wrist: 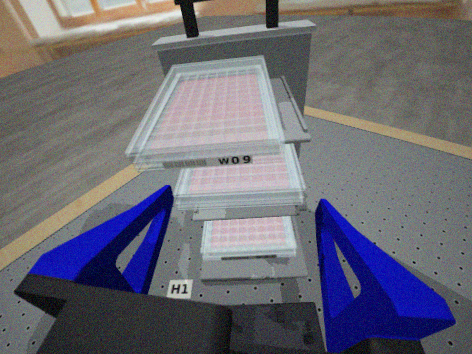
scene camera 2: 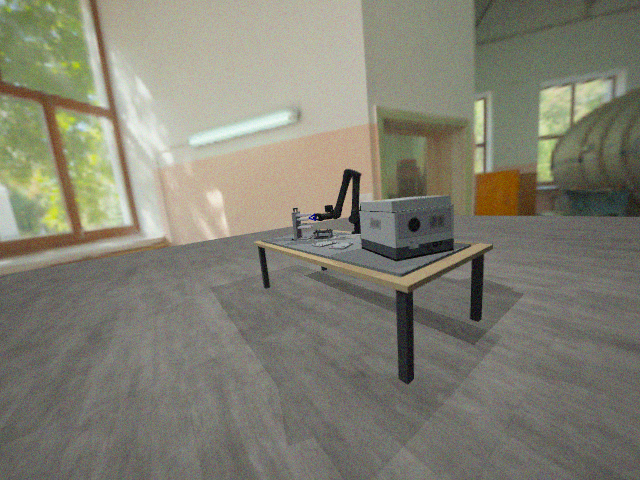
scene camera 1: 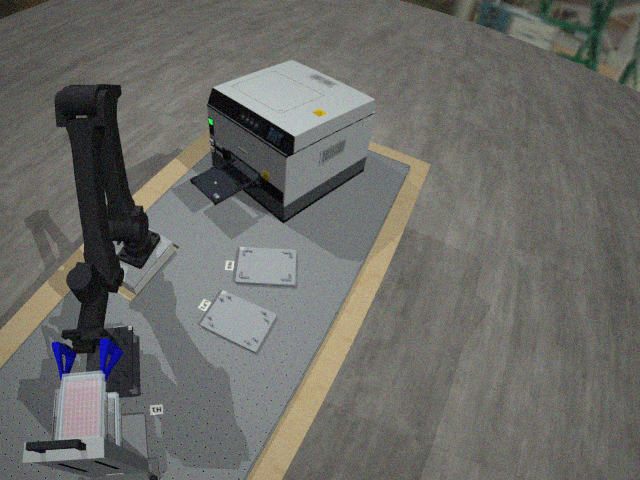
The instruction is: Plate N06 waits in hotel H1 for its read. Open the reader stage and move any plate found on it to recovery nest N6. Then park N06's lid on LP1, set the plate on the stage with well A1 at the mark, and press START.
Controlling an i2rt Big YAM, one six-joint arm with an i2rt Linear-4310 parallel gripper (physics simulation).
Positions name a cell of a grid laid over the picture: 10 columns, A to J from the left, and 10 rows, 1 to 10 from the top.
My gripper (scene camera 1: B8) is open, holding nothing.
My gripper is seen too in the wrist view (wrist: F6).
